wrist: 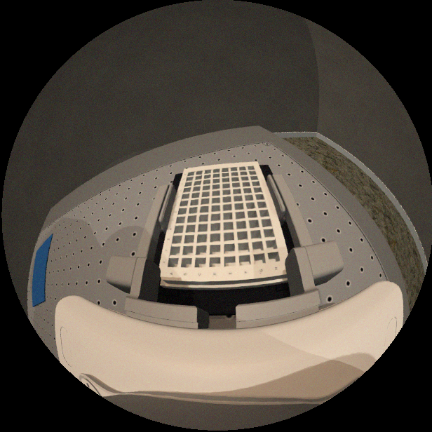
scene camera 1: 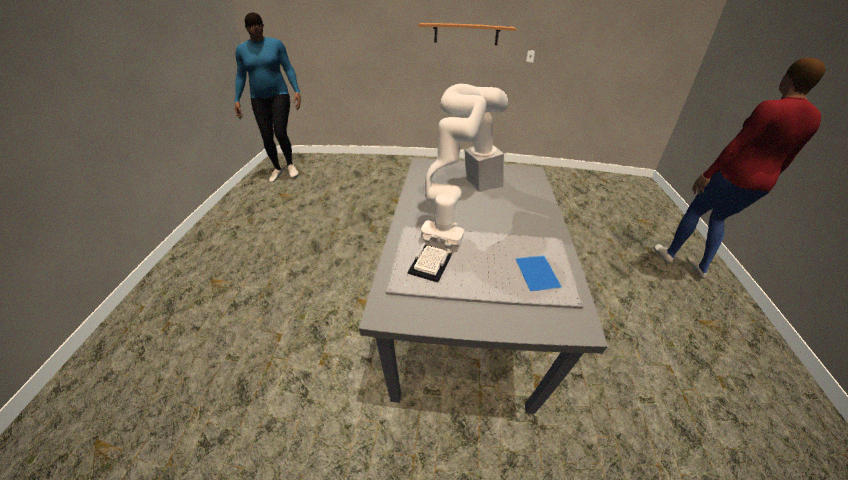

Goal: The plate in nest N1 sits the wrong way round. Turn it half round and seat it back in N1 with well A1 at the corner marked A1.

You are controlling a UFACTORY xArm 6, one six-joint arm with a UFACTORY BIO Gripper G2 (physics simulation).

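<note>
The white well plate lies at the black nest on the left part of the perforated board. In the wrist view it lies between the gripper's two fingers, with a row of small letters along its near edge, too small to read surely. My gripper is shut on the plate, one finger along each long side. The plate looks level and low in the nest; whether it rests fully on the nest floor cannot be told. The A1 corner mark cannot be made out.
A blue rectangle lies on the right part of the perforated board in the scene view. The board lies on the grey table. One person stands at the back left, another at the right, both off the table.
</note>
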